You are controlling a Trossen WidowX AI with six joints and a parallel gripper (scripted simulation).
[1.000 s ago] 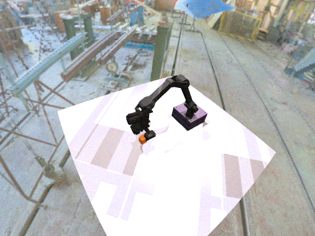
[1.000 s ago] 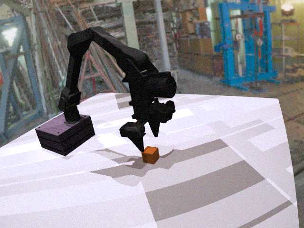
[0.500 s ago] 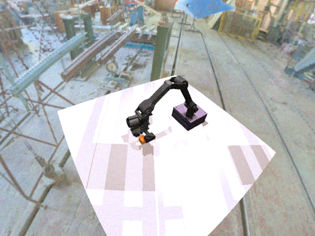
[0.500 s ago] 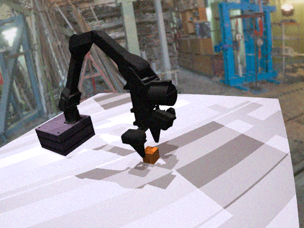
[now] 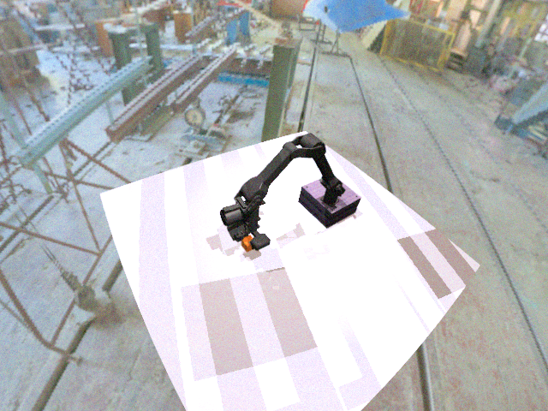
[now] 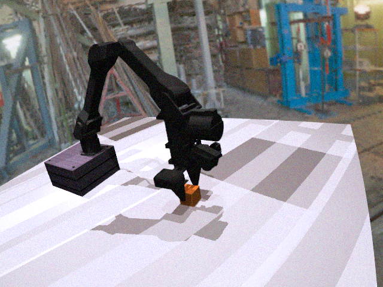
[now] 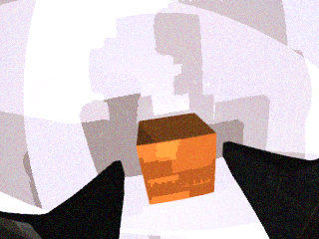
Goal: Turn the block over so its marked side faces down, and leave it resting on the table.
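Now: the orange block 10 mm behind my gripper tip.
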